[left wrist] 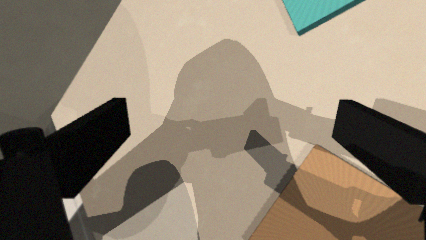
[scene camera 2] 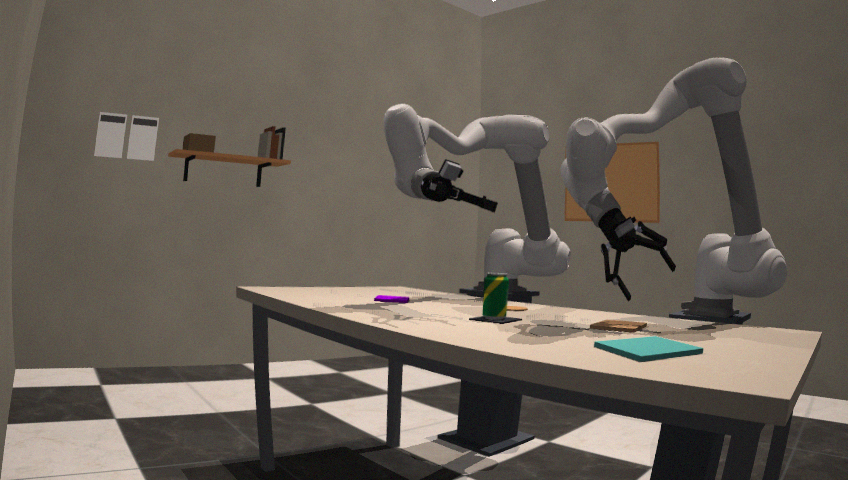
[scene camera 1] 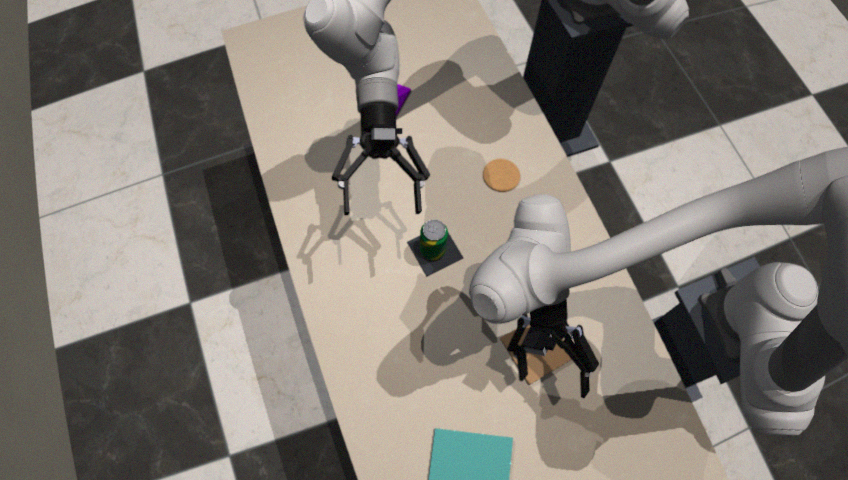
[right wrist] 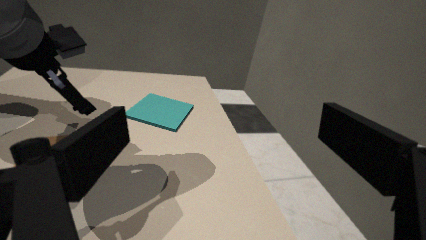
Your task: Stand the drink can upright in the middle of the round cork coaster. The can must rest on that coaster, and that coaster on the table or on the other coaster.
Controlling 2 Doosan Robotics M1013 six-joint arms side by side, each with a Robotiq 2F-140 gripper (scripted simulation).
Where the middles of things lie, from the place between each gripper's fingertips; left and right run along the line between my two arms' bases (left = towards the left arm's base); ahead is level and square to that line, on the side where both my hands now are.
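The teal square (scene camera 2: 641,349) is 22 cm ahead of my left hand (scene camera 1: 553,385), 13 cm to the left of it and 12 cm below it. I also see the brown square (scene camera 1: 538,366), and that one sits 13 cm below my left hand, 10 cm to the right of it and 2 cm behind it. As for the dark square coaster (scene camera 1: 452,254), my left hand is 41 cm to the left of it, 15 cm short of it and 13 cm above it.
Measured from my right hand (scene camera 1: 383,213), the teal square is 54 cm to the left, 31 cm below and 6 cm behind. The brown square is 31 cm below my right hand, and it is also 29 cm behind it and 30 cm to the left of it. The coaster I find 1 cm to the right of my right hand, 12 cm behind it and 31 cm below it.
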